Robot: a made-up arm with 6 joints.
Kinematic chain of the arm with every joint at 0, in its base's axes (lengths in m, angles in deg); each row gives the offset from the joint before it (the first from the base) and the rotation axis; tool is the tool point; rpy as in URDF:
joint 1: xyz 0 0 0.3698 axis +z
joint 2: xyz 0 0 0 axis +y
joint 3: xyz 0.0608 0 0.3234 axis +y
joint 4: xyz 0.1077 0 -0.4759 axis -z
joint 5: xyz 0 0 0 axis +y
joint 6: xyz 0.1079 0 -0.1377 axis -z
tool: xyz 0 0 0 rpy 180 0 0
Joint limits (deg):
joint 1: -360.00..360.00
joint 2: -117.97..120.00
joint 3: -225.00..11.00
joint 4: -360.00..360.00
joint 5: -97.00..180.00
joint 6: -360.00..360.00
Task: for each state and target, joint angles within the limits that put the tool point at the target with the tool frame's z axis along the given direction. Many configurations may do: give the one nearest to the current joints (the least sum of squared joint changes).
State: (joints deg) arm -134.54 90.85 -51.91 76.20 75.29 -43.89
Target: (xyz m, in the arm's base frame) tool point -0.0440 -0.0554 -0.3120 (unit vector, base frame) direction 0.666 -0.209 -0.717
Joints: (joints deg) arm -132.90 91.90 -60.08 101.04 39.91 -43.89
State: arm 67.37 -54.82 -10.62 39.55 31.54 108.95
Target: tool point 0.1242 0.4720 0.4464 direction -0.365 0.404 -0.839
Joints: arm 72.49 -32.38 -30.25 37.21 50.93 108.95
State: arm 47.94 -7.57 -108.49 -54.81 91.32 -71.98
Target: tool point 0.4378 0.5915 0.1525 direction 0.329 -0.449 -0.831
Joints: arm 56.81 40.87 -84.96 -35.95 62.57 -71.98
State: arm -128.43 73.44 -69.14 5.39 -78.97 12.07
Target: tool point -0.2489 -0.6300 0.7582 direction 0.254 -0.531 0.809
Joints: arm -117.88 35.61 -114.22 -28.74 -79.41 12.07
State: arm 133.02 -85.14 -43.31 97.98 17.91 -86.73
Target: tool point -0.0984 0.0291 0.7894 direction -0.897 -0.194 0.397
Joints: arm 117.97 -117.86 -14.86 97.90 63.09 -86.73
